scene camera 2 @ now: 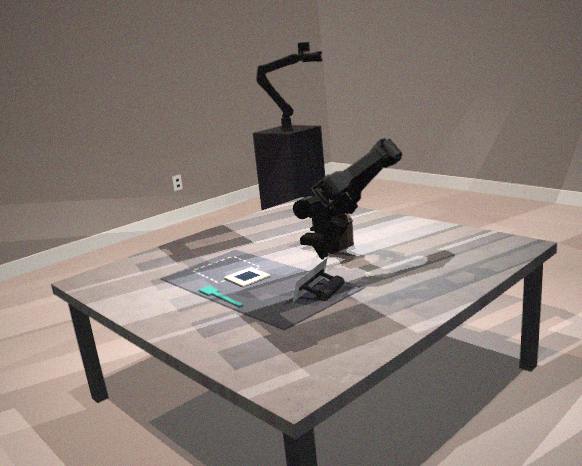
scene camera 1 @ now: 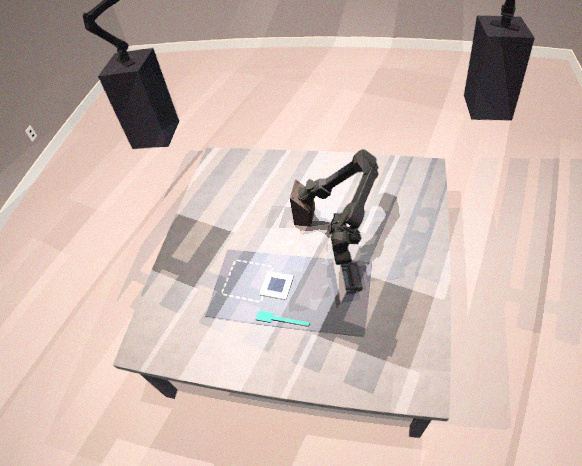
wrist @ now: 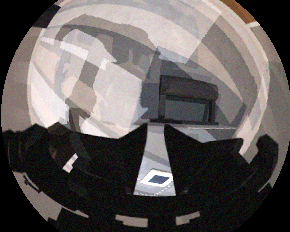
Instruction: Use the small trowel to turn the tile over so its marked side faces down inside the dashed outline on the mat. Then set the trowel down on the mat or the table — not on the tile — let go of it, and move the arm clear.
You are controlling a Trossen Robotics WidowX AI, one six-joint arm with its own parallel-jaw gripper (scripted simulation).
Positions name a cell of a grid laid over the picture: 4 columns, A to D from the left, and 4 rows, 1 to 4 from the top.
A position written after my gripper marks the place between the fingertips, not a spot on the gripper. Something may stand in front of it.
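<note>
Grey mat (scene camera 1: C3), (scene camera 2: B3), (wrist: D2) visible in scene camera 1, scene camera 2 and the wrist view. My gripper (scene camera 2: C3), (wrist: C3) visible in scene camera 2 and the wrist view.
</note>
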